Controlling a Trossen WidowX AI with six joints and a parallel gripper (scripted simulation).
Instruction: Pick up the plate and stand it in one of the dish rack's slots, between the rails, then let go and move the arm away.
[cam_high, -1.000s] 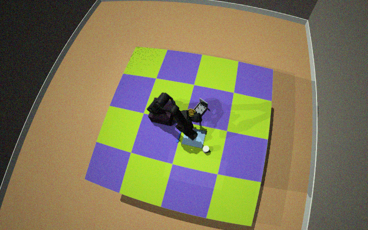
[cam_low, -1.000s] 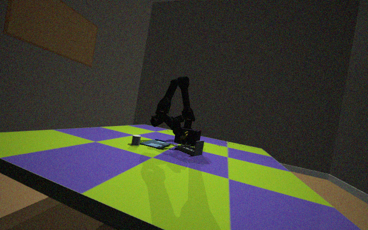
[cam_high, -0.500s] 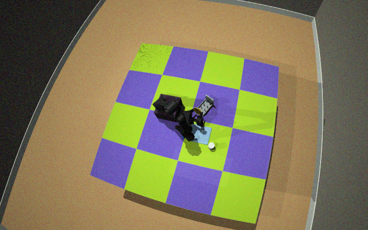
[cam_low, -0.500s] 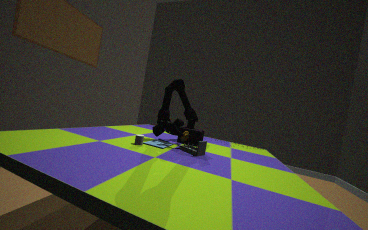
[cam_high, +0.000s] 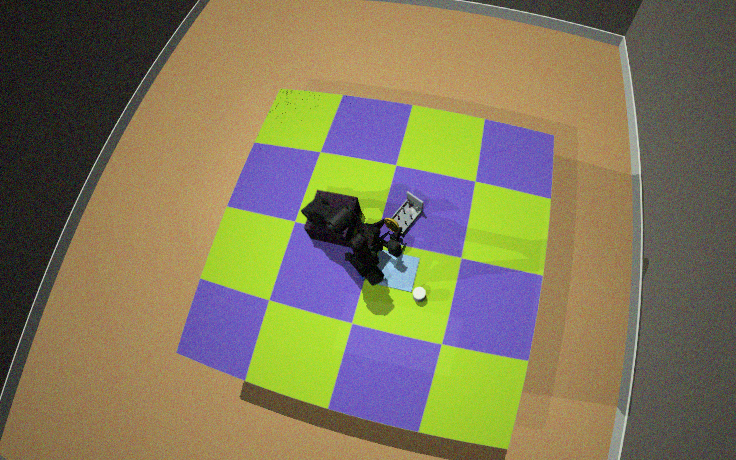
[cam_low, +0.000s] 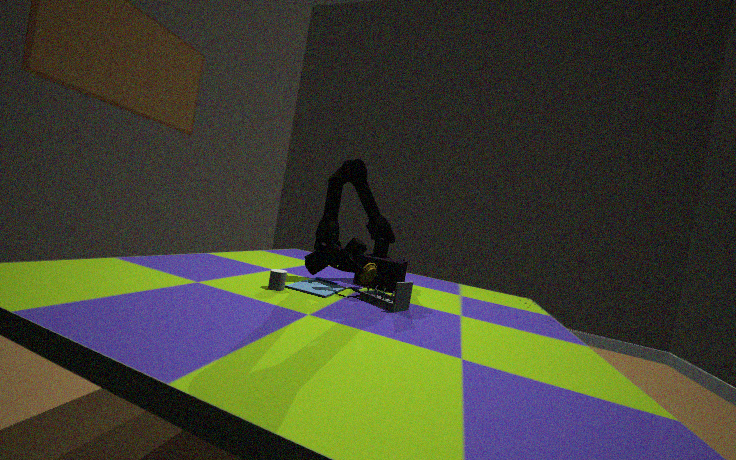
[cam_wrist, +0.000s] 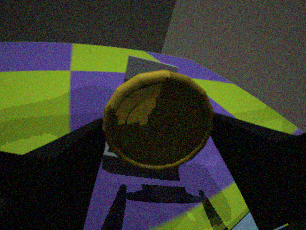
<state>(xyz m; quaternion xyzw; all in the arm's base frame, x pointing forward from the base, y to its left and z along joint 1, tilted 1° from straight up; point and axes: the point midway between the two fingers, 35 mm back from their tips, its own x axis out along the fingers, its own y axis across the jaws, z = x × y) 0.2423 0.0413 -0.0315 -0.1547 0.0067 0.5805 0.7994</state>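
The grey dish rack is 20 mm ahead of my gripper tip, 60 mm to the left of it and 50 mm below it. Round my gripper tip: yellow plate (10 mm to the right); then blue mat (50 mm ahead, 150 mm to the right, 70 mm below); then blue spoon (50 mm behind, 180 mm to the right, 70 mm below).
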